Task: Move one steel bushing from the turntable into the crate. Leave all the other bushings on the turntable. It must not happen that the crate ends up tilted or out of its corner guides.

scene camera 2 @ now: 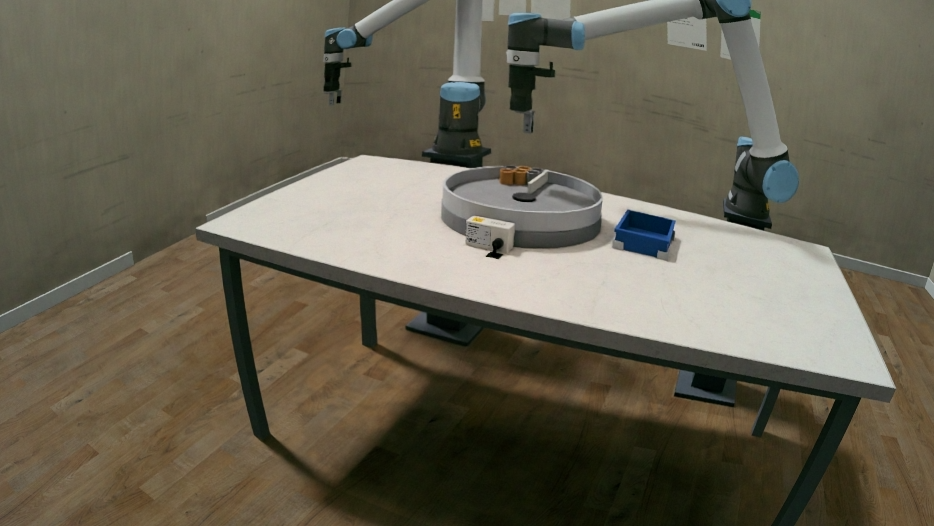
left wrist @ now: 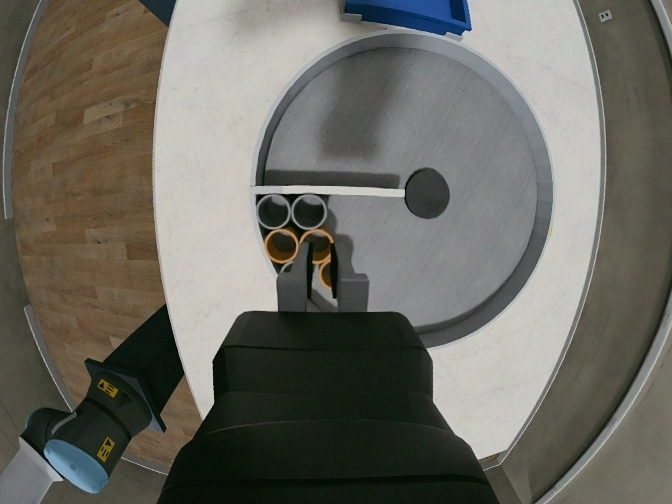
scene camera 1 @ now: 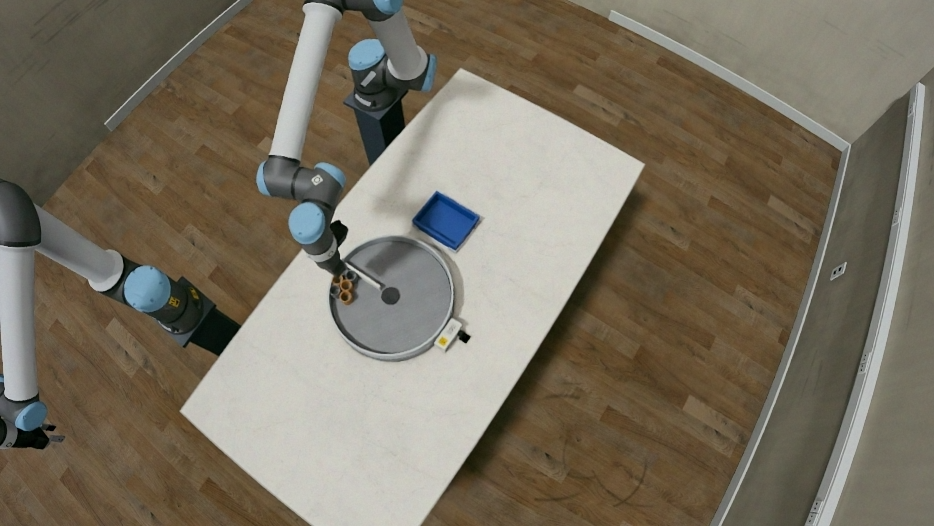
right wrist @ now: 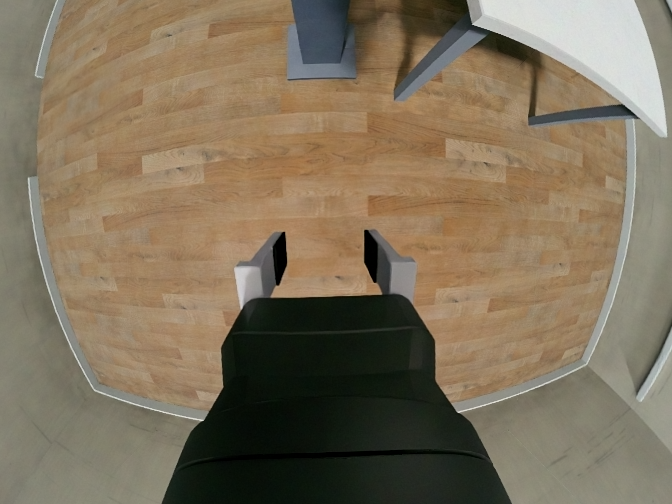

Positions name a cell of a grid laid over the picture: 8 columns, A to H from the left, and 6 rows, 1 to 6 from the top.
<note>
In view: my left gripper (scene camera 2: E2), my right gripper (right wrist: D3) and a blue crate (scene camera 1: D3).
The blue crate shows as well in scene camera 2 (scene camera 2: F3). My left gripper shows as well in the left wrist view (left wrist: D4). The right wrist view misses the blue crate: it is out of frame.
</note>
